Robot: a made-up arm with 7 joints.
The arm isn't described. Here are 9 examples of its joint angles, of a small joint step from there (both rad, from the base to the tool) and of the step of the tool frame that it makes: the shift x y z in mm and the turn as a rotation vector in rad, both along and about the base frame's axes.
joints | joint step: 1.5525 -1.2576 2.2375 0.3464 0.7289 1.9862 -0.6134 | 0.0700 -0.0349 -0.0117 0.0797 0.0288 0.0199 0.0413
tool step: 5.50 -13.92 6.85 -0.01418 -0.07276 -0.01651
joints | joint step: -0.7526 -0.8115 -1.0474 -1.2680 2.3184 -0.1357 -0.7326 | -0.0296 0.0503 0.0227 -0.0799 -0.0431 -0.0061 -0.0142
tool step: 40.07 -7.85 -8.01 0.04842 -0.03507 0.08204
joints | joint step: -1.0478 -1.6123 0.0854 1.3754 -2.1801 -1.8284 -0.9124 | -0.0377 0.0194 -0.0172 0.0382 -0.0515 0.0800 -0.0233
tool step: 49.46 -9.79 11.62 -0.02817 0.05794 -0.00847
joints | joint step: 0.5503 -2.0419 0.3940 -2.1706 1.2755 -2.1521 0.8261 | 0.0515 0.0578 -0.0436 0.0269 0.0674 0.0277 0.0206
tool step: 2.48 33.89 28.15 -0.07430 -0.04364 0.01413
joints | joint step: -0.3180 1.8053 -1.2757 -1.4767 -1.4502 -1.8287 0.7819 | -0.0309 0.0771 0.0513 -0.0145 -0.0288 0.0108 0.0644
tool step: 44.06 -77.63 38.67 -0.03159 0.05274 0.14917
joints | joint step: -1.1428 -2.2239 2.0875 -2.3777 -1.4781 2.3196 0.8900 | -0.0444 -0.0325 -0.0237 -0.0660 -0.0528 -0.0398 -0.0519
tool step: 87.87 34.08 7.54 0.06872 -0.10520 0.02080
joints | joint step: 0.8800 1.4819 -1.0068 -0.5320 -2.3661 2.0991 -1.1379 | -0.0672 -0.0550 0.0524 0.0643 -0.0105 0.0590 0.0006
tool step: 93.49 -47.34 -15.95 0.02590 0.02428 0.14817
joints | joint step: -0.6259 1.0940 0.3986 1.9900 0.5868 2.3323 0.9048 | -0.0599 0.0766 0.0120 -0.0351 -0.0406 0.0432 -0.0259
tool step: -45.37 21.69 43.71 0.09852 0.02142 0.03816
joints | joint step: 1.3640 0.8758 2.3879 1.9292 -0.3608 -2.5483 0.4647 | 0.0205 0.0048 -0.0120 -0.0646 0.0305 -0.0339 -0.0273
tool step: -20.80 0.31 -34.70 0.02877 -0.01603 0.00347
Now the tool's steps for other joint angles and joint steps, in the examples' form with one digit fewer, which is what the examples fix.
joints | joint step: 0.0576 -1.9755 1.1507 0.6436 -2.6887 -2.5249 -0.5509 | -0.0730 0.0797 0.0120 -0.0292 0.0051 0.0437 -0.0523
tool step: 15.7 -27.1 31.5 0.0014 0.0483 0.0238
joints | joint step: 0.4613 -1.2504 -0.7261 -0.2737 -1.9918 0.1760 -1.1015 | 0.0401 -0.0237 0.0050 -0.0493 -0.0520 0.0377 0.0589
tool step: 13.6 13.4 12.7 0.0727 0.0128 -0.0209
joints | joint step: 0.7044 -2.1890 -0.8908 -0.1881 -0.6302 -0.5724 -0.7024 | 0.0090 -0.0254 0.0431 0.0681 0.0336 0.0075 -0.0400
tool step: -48.1 -79.3 -15.5 0.0116 -0.0267 -0.1253
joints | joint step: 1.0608 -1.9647 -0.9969 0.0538 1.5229 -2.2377 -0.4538 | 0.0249 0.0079 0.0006 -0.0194 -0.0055 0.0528 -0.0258
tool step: 14.5 24.4 35.6 -0.0654 0.0182 -0.0087
